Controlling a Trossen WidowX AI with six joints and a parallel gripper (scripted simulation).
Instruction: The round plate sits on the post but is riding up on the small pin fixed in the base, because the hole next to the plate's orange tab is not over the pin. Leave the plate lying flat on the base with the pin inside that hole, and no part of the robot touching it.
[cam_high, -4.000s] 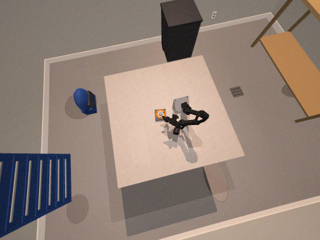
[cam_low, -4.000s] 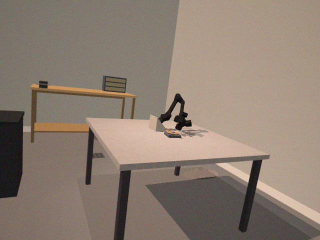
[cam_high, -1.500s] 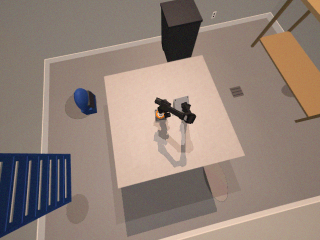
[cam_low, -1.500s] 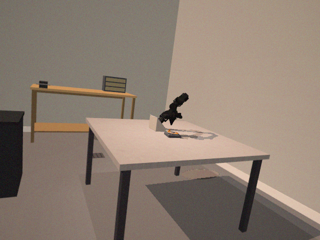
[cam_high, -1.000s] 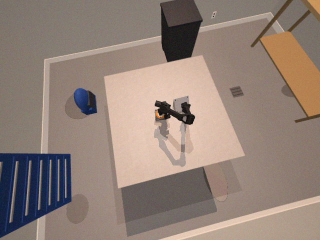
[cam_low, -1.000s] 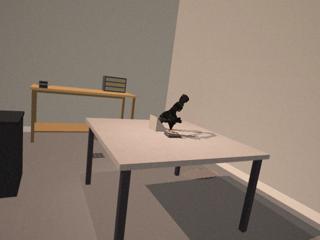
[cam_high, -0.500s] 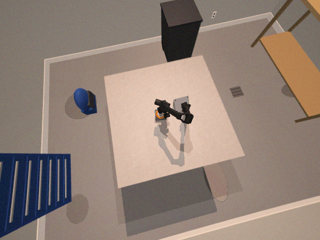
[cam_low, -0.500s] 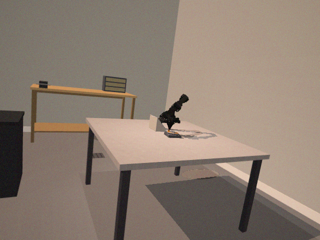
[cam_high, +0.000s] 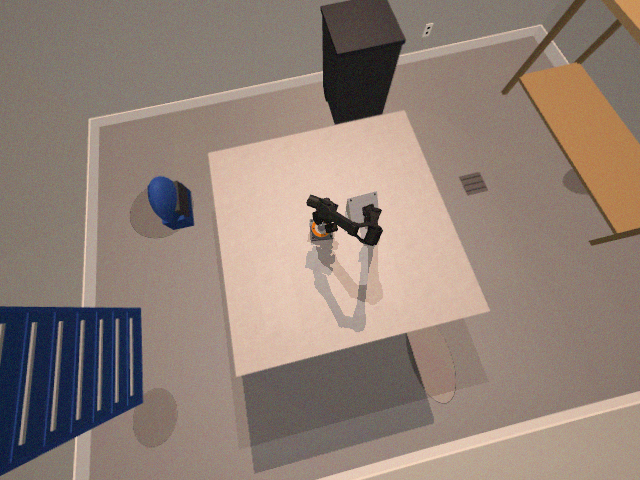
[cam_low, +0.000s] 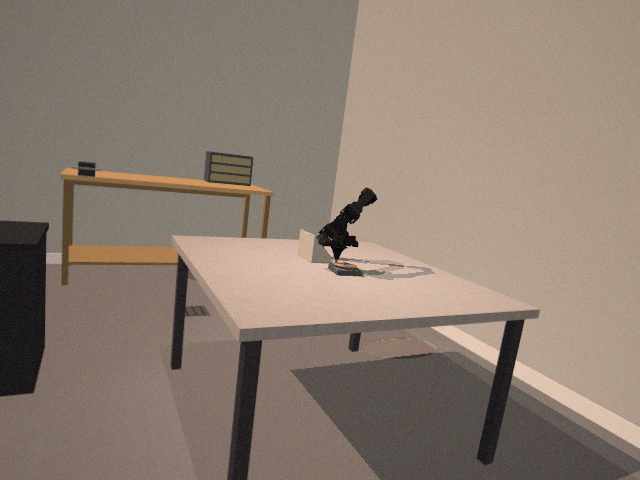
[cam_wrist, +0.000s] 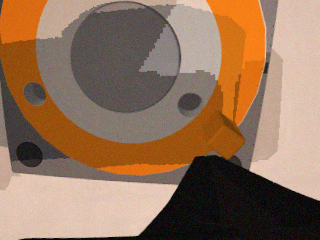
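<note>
The grey base is 5 cm ahead of my gripper tip, 2 cm to the left of it and 2 cm below it.
</note>
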